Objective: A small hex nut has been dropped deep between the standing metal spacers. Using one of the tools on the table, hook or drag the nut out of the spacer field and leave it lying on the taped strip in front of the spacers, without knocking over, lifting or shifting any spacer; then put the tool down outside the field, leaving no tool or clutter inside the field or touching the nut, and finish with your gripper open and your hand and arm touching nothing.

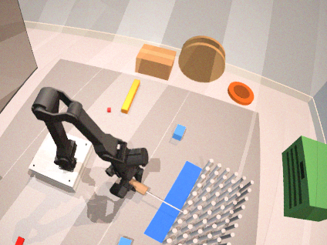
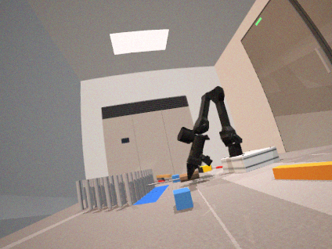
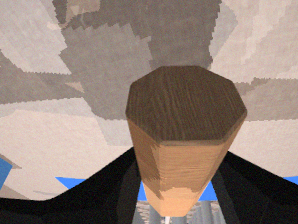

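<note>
Now: gripper tip 16 cm short of the blue taped strip, 2 cm to the left of it and 3 cm above it. Also, from my gripper tip: red cube 21 cm behind, 37 cm to the left, 2 cm below; then orange bar 12 cm behind, 48 cm to the left, 1 cm below.
</note>
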